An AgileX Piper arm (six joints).
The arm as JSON. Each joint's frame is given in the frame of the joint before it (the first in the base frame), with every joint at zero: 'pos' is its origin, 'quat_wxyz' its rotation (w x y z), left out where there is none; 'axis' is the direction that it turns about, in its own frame. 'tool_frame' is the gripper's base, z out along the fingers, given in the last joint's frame.
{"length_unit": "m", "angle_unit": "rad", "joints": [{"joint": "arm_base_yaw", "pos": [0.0, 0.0, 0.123], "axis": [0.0, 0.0, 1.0]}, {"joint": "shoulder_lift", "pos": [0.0, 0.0, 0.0], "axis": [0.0, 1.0, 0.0]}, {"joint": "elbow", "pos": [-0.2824, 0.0, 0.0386], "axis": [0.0, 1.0, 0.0]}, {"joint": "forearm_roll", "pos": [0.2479, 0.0, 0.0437], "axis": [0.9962, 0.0, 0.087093]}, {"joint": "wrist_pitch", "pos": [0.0, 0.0, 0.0], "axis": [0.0, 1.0, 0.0]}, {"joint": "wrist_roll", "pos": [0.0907, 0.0, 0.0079], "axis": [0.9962, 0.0, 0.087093]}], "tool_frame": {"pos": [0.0, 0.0, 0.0], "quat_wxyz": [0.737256, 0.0, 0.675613, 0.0]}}
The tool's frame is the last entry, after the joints.
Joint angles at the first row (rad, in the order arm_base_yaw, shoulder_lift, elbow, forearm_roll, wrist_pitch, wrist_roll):
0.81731, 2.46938, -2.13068, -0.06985, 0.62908, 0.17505
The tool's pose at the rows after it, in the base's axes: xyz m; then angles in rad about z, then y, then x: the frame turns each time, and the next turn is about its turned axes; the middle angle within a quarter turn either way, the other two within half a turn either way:
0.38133, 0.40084, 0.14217, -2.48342, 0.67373, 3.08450
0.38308, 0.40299, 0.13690, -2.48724, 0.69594, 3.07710
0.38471, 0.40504, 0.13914, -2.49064, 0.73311, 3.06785
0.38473, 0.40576, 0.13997, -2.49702, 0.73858, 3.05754
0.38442, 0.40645, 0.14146, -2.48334, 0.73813, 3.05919
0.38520, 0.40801, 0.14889, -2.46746, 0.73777, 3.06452
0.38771, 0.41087, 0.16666, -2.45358, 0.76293, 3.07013
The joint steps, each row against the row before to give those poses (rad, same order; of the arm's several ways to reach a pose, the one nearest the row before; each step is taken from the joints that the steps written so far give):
0.00000, 0.03045, -0.00319, -0.00327, -0.01042, 0.00883
0.00000, 0.01325, -0.00004, -0.00001, -0.03607, 0.00215
0.00000, 0.00005, -0.00003, 0.00002, -0.03792, -0.00002
0.00000, -0.00002, -0.00176, 0.00962, -0.00507, -0.00402
0.00000, -0.00004, -0.00610, 0.01541, 0.00613, -0.02342
0.00000, 0.00190, -0.03405, 0.01243, 0.03261, -0.02291
-0.00001, 0.00006, -0.06521, 0.00451, 0.04049, -0.01694

